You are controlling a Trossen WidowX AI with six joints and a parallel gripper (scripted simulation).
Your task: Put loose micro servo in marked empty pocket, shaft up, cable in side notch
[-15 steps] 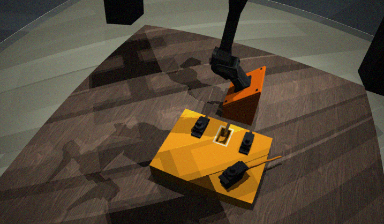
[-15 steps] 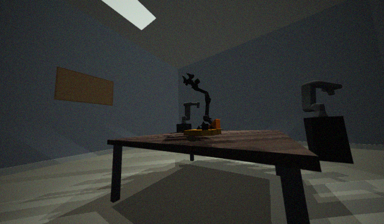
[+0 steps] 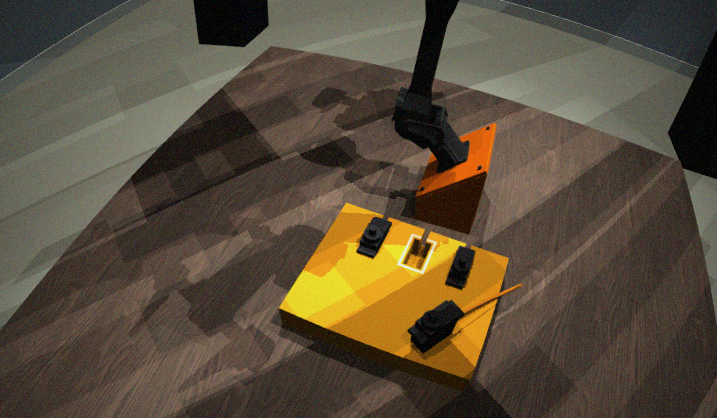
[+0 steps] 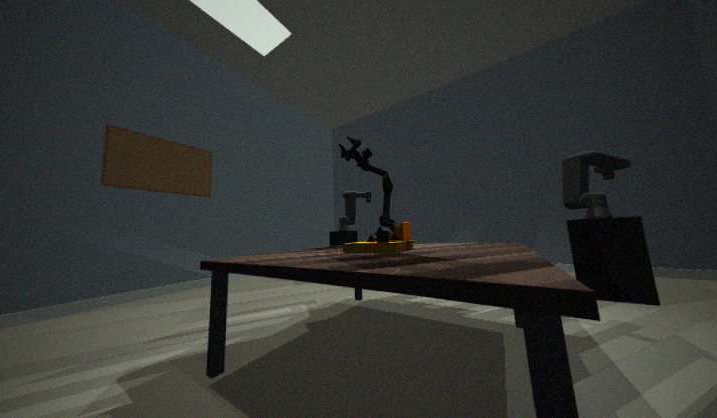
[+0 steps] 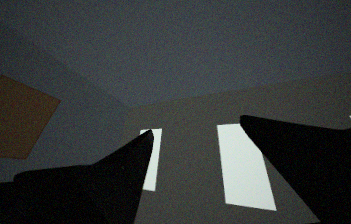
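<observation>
My gripper tip is now 21 cm short of the yellow deck, 30 cm to the right of it and 75 cm above it.
</observation>
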